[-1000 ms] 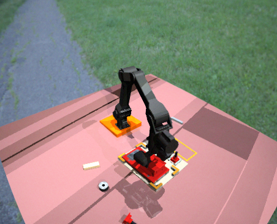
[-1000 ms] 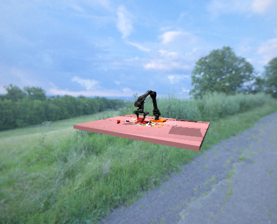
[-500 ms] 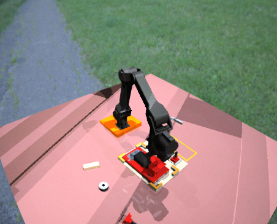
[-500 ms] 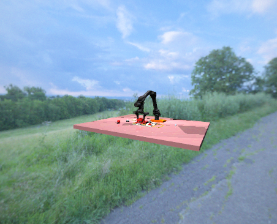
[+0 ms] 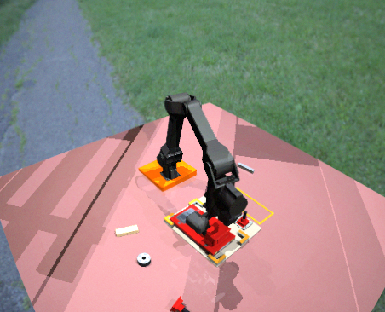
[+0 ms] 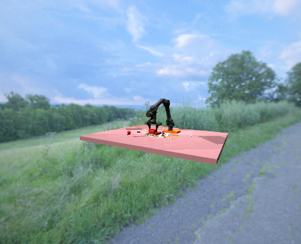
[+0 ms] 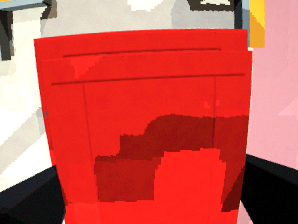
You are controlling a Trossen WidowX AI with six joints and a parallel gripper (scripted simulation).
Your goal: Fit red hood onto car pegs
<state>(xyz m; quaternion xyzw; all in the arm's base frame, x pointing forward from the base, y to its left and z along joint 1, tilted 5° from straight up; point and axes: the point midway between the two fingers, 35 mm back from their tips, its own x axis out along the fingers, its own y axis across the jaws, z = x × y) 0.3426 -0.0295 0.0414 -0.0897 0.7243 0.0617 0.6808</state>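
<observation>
Now: the red hood 10 mm above my gripper tip. From my gripper tip the other things lie so: engine block 30 mm below; then grey bar 240 mm behind, 350 mm to the left, 40 mm below; then wooden block 150 mm behind, 230 mm to the right, 40 mm below.
</observation>
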